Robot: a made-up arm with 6 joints. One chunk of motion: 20 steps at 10 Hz.
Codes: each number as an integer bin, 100 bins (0 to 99) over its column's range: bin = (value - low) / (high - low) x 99, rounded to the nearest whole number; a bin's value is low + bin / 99 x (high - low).
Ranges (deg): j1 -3.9..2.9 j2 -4..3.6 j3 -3.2..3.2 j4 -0.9..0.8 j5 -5.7..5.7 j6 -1.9..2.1
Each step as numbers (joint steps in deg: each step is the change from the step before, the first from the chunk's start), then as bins.
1 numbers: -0.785 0.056 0.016 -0.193 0.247 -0.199
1 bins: 45 53 50 41 52 42
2 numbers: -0.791 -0.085 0.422 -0.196 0.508 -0.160
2 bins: 45 51 56 41 54 43
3 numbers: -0.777 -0.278 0.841 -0.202 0.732 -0.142
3 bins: 45 48 63 41 56 44
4 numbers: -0.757 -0.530 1.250 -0.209 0.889 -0.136
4 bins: 46 45 69 40 57 44
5 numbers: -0.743 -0.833 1.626 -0.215 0.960 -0.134
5 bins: 46 41 75 40 58 44
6 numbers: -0.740 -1.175 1.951 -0.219 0.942 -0.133
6 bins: 46 37 80 40 58 44
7 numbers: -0.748 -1.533 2.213 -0.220 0.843 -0.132
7 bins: 46 32 84 40 57 44
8 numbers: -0.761 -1.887 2.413 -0.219 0.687 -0.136
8 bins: 46 28 87 40 55 44
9 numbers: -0.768 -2.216 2.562 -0.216 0.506 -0.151
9 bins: 46 23 89 40 54 43
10 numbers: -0.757 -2.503 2.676 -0.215 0.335 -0.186
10 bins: 46 20 91 40 52 42
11 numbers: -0.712 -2.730 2.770 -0.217 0.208 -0.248
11 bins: 46 17 92 40 51 41
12 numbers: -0.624 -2.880 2.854 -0.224 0.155 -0.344
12 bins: 48 15 94 39 51 39
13 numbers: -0.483 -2.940 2.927 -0.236 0.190 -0.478
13 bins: 50 14 95 39 51 35
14 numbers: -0.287 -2.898 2.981 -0.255 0.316 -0.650
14 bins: 53 14 96 38 52 31
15 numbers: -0.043 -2.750 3.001 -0.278 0.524 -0.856
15 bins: 56 16 96 36 54 26
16 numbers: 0.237 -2.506 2.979 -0.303 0.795 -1.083
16 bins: 60 19 96 35 56 20
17 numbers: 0.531 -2.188 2.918 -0.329 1.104 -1.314
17 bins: 65 24 95 33 59 15
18 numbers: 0.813 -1.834 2.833 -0.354 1.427 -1.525
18 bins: 69 28 93 32 62 9
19 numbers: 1.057 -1.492 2.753 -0.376 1.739 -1.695
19 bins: 72 33 92 31 65 5
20 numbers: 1.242 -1.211 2.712 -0.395 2.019 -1.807
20 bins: 75 36 91 29 67 2
